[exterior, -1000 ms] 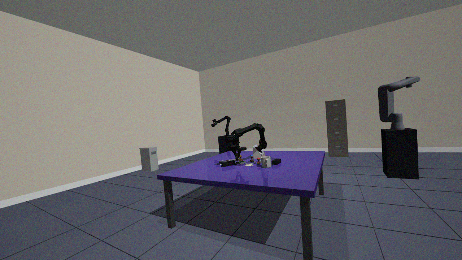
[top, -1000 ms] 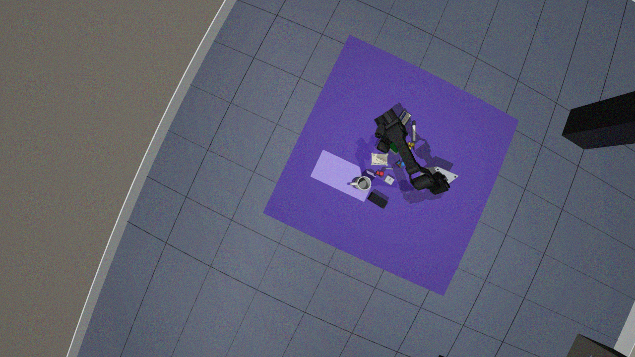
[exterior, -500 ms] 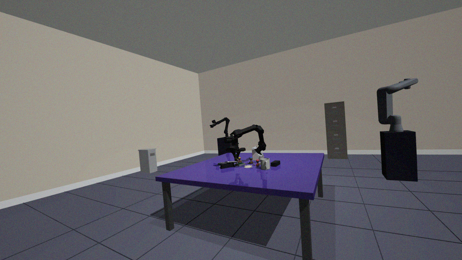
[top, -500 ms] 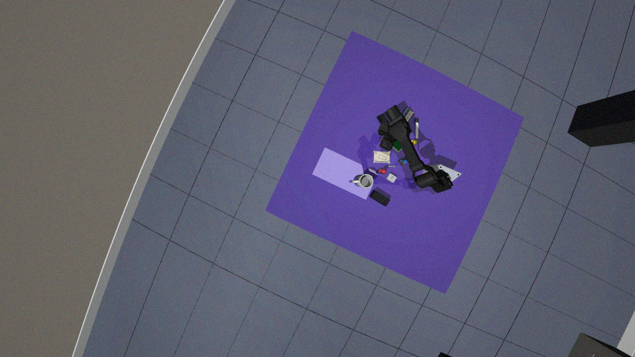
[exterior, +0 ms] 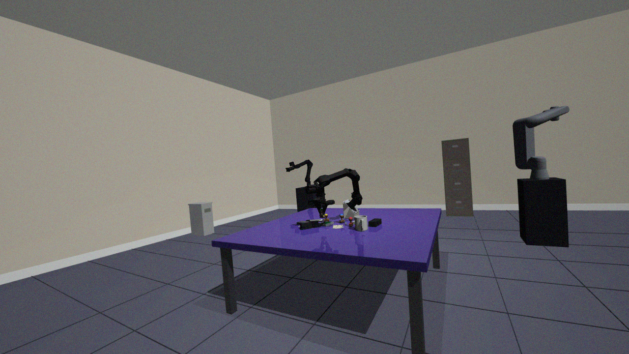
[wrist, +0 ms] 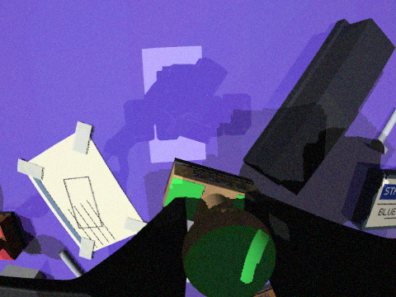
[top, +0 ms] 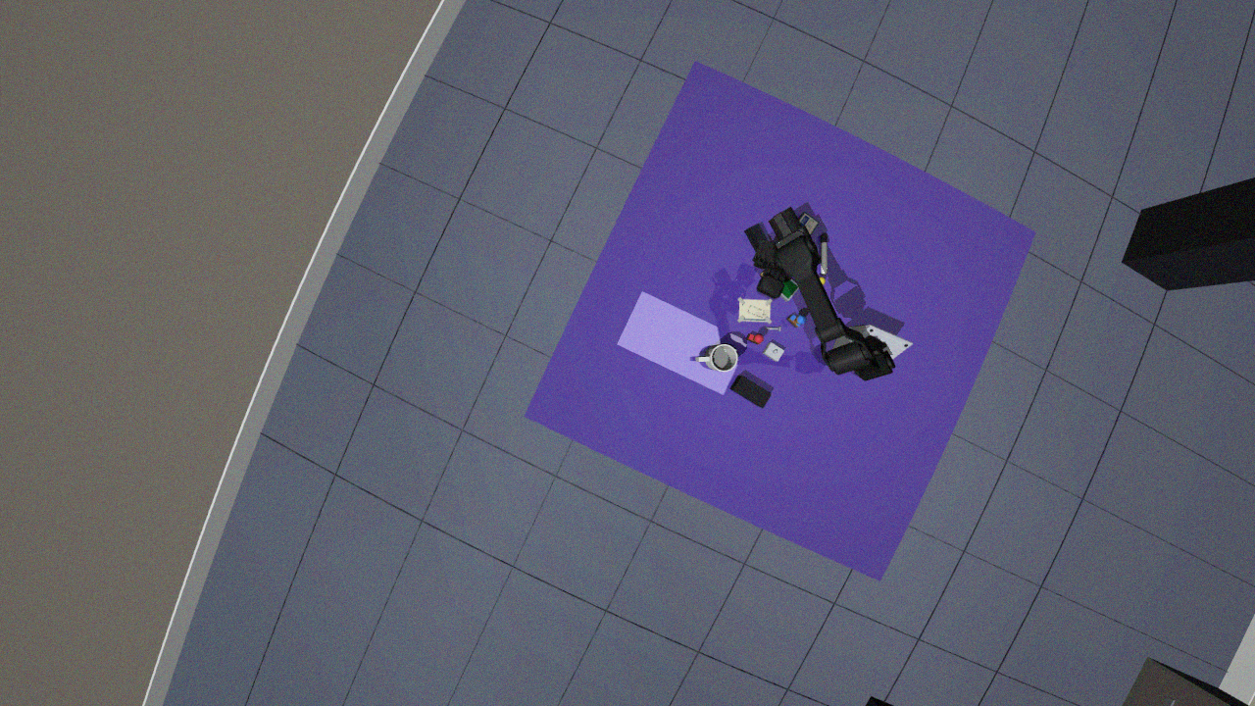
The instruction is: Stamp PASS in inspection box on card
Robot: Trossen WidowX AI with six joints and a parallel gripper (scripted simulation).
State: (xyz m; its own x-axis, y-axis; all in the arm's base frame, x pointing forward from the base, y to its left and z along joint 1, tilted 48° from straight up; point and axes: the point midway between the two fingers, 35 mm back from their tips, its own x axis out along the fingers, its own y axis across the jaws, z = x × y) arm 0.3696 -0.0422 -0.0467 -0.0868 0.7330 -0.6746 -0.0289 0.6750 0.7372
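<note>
Now: the green ink pad 8 cm behind my gripper tip, 1 cm to the right of it and 9 cm below it. The rest, counted from my gripper tip: black bar (3 cm ahead, 9 cm to the right, 8 cm below); cream card (4 cm behind, 10 cm to the left, 9 cm below); green stamp (right at my gripper tip).
</note>
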